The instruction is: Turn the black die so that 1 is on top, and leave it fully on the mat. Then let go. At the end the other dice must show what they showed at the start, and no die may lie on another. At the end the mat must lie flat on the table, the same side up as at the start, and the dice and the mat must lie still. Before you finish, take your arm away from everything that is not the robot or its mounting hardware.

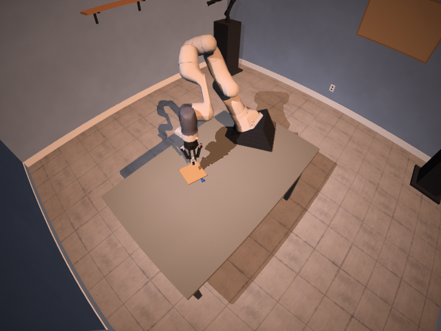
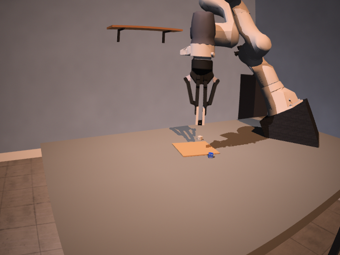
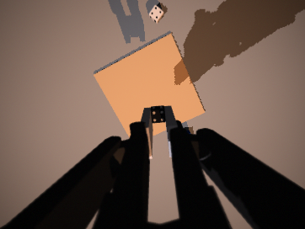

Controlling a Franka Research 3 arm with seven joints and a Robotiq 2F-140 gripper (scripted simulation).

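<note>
The orange mat lies 20 mm to the right of my hand and 130 mm below it. From my hand the other things lie so: black die 30 mm below; then blue die 80 mm to the left, 120 mm below; then white die 80 mm behind, 100 mm to the right, 120 mm below.
</note>
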